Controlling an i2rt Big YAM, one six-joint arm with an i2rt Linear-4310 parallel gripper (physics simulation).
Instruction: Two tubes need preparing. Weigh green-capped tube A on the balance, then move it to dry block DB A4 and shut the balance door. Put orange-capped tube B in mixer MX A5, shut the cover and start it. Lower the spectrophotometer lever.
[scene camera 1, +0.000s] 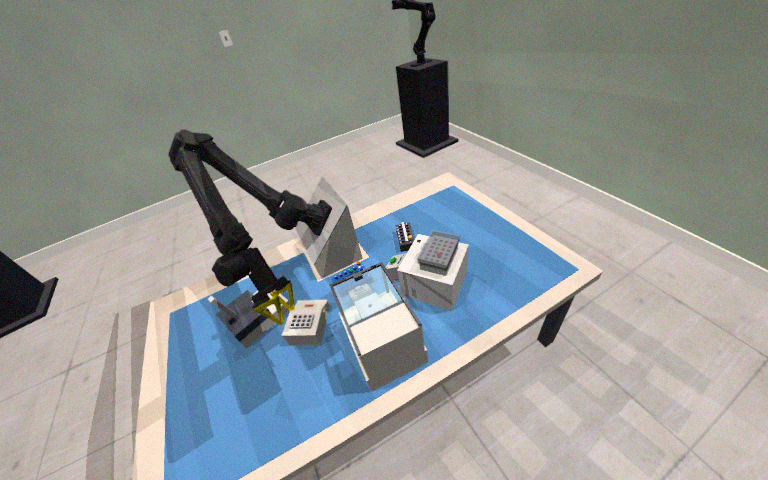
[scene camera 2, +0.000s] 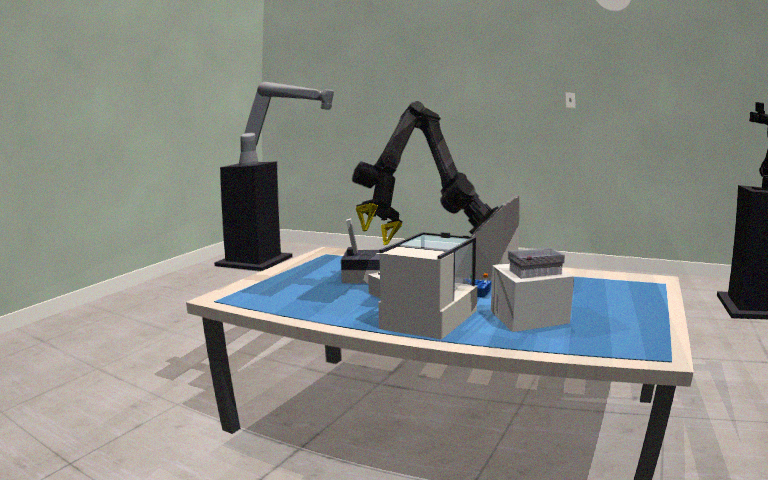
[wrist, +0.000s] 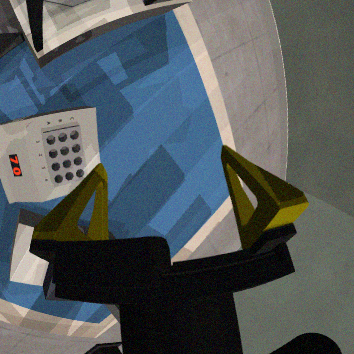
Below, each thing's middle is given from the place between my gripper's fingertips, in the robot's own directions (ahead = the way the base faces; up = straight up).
Scene:
The balance door (scene camera 1: 368, 293) lies 210 mm to the left of my hand, 90 mm ahead of it and 20 mm above it. From my hand the other things lie so: grey cover (scene camera 1: 438, 250) (480 mm to the left, 70 mm ahead, 10 mm below); then mixer (scene camera 2: 525, 298) (470 mm to the left, 90 mm below, 50 mm ahead); then balance (scene camera 2: 426, 292) (200 mm to the left, 120 mm ahead, 80 mm below).

